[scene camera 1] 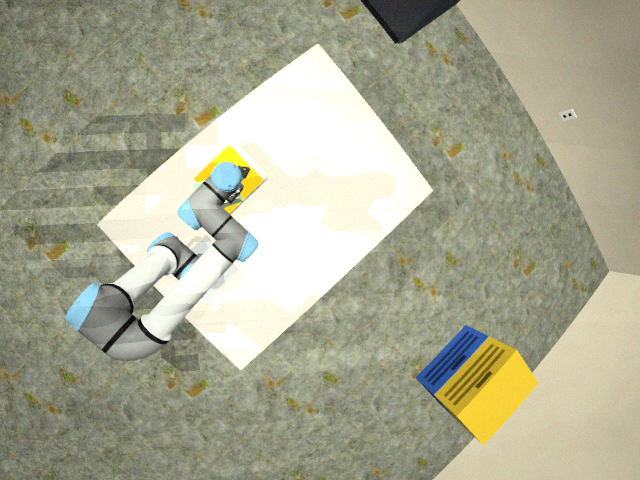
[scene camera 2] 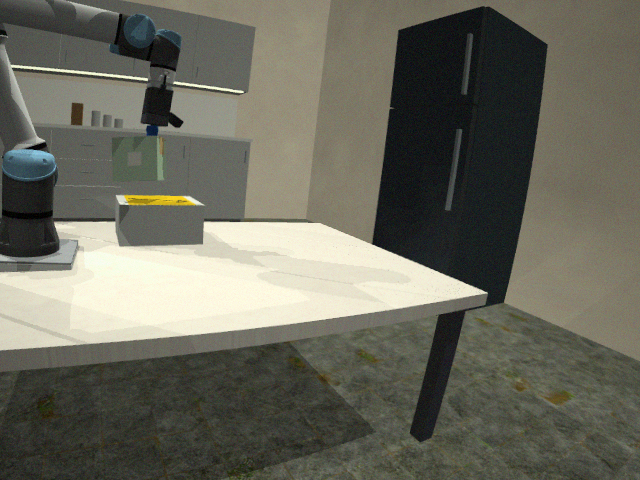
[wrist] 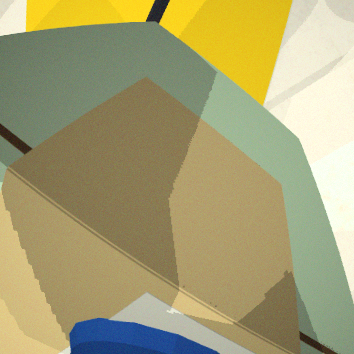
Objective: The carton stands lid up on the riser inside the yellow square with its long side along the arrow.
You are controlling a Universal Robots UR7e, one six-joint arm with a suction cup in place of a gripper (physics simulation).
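Note:
My gripper, a blue suction cup (scene camera 2: 151,131) (wrist: 140,337), is shut on the top of the green carton (scene camera 2: 147,167) (wrist: 125,190). The carton hangs roughly upright, its tan, seamed top facing up and a pale square on one green side. In scene camera 2 it is above the grey riser (scene camera 2: 160,224), with a gap between them. The yellow square (scene camera 1: 230,155) (wrist: 240,55) lies on the riser's top. Part of the black arrow (wrist: 158,10) shows behind the carton. In the wrist view the carton's edges look turned against the square's. In scene camera 1 the wrist hides most of the carton.
The riser stands on the white table (scene camera 1: 330,129) (scene camera 2: 206,299), close to the arm's base (scene camera 2: 31,217). A dark fridge (scene camera 2: 439,144) stands beyond the table. A blue and yellow cabinet (scene camera 1: 496,387) stands on the floor. Grey kitchen cupboards (scene camera 2: 217,170) line the back wall.

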